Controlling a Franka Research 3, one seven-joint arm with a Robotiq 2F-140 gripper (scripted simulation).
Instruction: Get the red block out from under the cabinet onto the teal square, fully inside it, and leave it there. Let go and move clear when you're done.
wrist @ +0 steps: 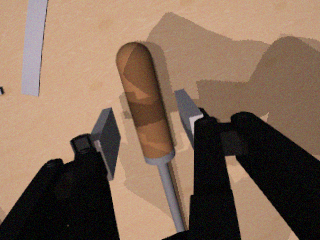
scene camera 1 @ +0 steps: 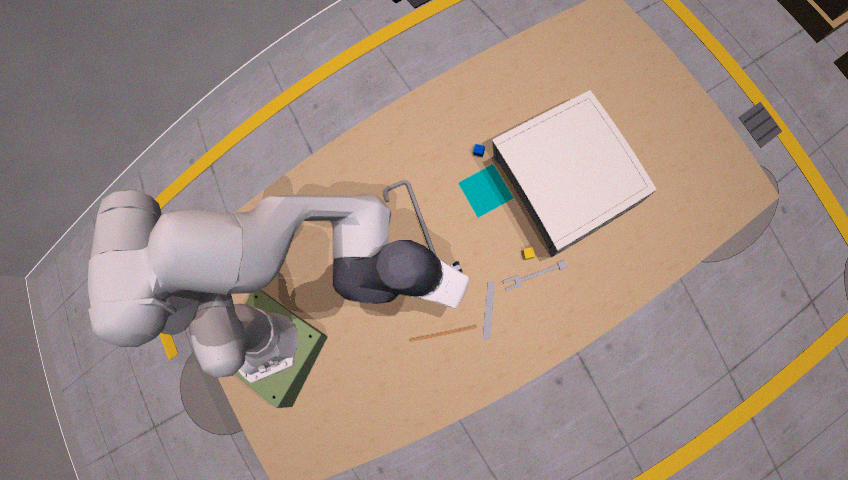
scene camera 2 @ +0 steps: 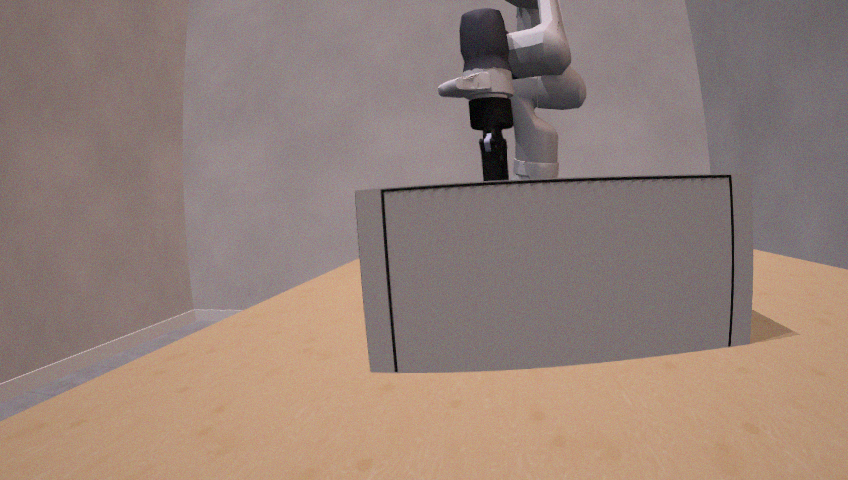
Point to a teal square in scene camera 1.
485, 190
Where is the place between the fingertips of my gripper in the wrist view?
At 146, 114
